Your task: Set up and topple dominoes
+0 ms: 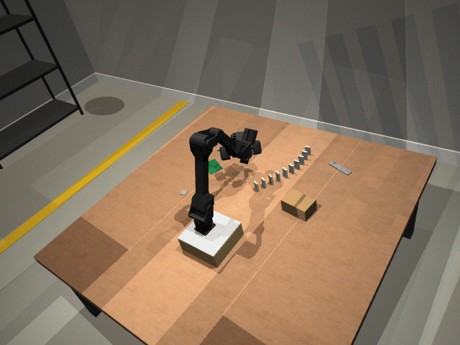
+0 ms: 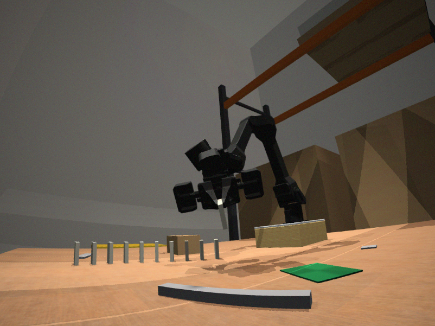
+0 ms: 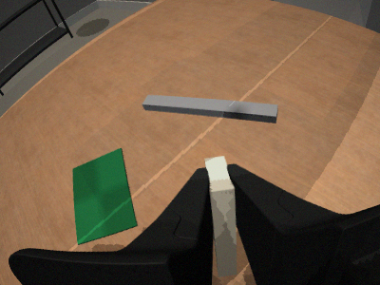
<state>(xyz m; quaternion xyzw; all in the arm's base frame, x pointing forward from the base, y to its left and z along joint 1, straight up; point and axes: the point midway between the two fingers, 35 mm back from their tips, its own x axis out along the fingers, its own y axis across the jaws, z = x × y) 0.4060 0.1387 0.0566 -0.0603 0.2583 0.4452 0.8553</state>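
The green flat tile is 7 cm behind my gripper tip, 13 cm to the left of it and 11 cm below it. Round my gripper tip: cardboard box 10 cm behind, 40 cm to the right, 8 cm below; then small grey tile 28 cm behind, 13 cm to the left, 11 cm below; then long grey bar 9 cm ahead, 12 cm to the left, 11 cm below.
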